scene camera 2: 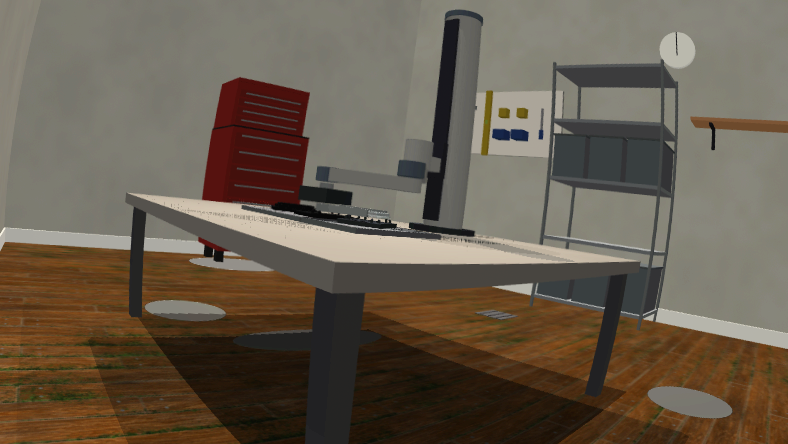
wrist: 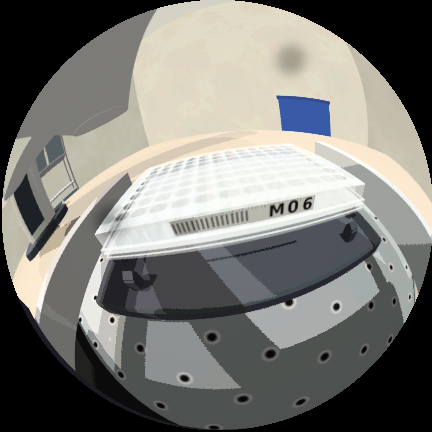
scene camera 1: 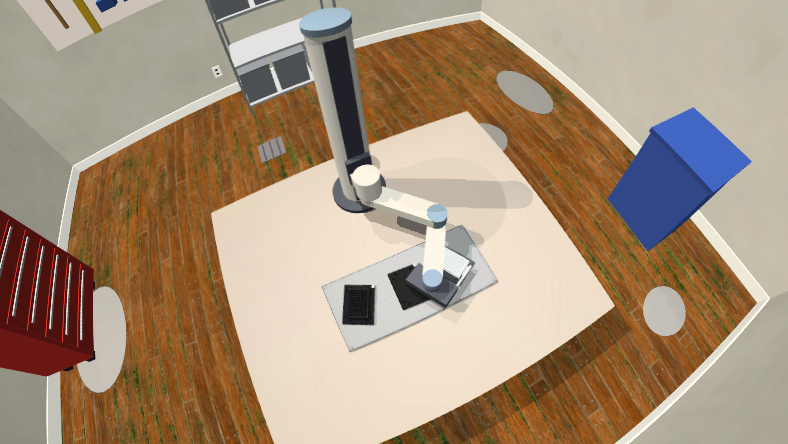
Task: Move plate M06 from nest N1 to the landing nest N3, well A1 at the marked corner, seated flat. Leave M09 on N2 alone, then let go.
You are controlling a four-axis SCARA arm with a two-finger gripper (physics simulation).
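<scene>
The clear-white plate M06 (scene camera 1: 457,261) (scene camera 2: 378,213) (wrist: 235,190) is between the two long fingers of my gripper (scene camera 1: 452,268) (wrist: 224,159), which is shut on it. In the wrist view its label faces the camera, and it is roughly level, a little above the black nest N1 (wrist: 200,297). Two corner posts of the nest show below the plate's near edge. A bare black nest (scene camera 1: 401,284) lies in the middle, partly under the gripper body. A black gridded plate (scene camera 1: 358,303) sits on the far-left nest; its label and the nests' labels are unreadable.
The nests stand on a grey perforated deck (scene camera 1: 386,325) (wrist: 325,380) on the table (scene camera 1: 286,237) (scene camera 2: 441,254). The robot column (scene camera 1: 341,115) (scene camera 2: 462,121) stands behind the deck. A red tool cabinet (scene camera 1: 41,308) (scene camera 2: 259,148) and a shelf rack stand off the table.
</scene>
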